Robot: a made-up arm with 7 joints.
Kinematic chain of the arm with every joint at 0, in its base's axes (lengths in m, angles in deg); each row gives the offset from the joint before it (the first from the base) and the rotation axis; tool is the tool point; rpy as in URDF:
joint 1: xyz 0 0 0.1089 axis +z
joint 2: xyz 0 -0.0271 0.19 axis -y
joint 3: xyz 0 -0.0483 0.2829 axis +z
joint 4: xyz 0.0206 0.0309 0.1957 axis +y
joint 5: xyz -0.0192 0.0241 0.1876 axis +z
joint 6: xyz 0 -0.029 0.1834 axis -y
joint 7: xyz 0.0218 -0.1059 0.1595 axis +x
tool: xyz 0 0 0 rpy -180 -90 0
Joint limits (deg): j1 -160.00..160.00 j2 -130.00..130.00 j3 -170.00..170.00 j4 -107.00..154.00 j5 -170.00..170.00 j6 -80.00..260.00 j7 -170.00..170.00
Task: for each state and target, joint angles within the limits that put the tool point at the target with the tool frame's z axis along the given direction. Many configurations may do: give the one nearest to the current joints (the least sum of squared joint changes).
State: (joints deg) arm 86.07 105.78 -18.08 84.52 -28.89 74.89 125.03
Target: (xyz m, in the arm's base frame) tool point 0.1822 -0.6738 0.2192 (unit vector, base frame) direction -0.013 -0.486 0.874
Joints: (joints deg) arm 127.59 130.00 21.63 105.34 -80.10 87.03 125.03
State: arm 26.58 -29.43 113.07 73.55 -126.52 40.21 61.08
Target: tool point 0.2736 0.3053 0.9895 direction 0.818 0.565 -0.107
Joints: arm -9.70 -48.27 114.34 86.67 -118.83 25.53 61.08
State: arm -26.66 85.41 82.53 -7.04 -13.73 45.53 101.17
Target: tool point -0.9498 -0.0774 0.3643 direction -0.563 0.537 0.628
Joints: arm -23.82 82.04 77.49 -33.46 -30.80 28.24 101.17
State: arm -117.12 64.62 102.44 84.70 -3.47 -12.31 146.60
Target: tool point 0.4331 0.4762 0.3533 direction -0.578 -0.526 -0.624
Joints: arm -97.48 49.78 126.76 80.21 25.49 -29.38 146.60
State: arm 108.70 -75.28 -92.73 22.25 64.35 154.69 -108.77
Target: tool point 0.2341 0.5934 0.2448 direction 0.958 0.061 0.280
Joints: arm 94.61 -74.53 -49.14 47.27 111.41 153.79 -108.77
